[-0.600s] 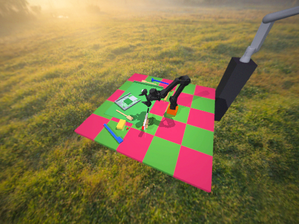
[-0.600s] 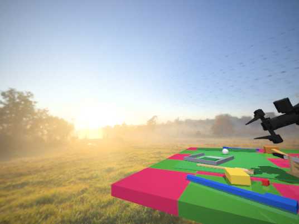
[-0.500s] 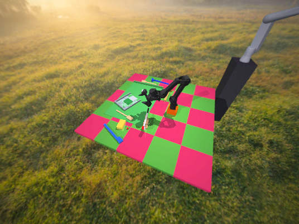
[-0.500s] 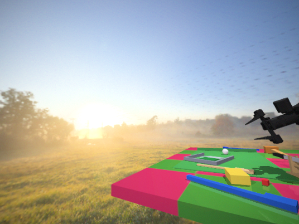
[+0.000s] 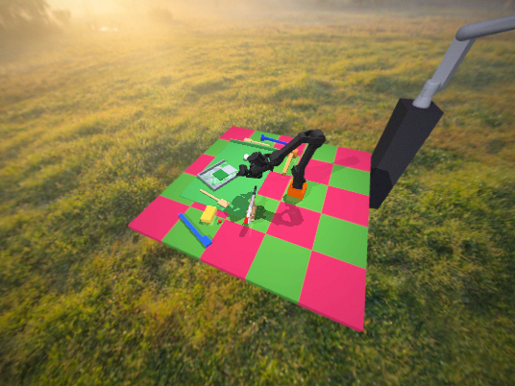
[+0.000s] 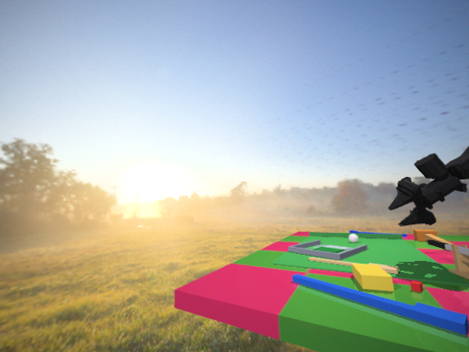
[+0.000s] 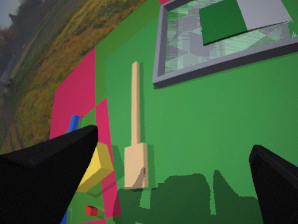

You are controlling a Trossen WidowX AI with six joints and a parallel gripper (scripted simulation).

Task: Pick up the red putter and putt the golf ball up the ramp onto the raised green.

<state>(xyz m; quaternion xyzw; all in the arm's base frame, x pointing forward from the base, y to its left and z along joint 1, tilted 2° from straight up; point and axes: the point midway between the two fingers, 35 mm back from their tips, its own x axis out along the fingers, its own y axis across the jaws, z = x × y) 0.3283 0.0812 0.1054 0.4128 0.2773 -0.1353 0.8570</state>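
My gripper tip is now 150 mm to the right of the red putter, 100 mm past it and 80 mm above it. The rest, counted from my gripper tip: white golf ball 360 mm to the right, 120 mm below, 70 mm ahead; then small red piece 270 mm to the left, 140 mm below, 60 mm ahead; then yellow block 230 mm to the left, 140 mm ahead, 130 mm below.
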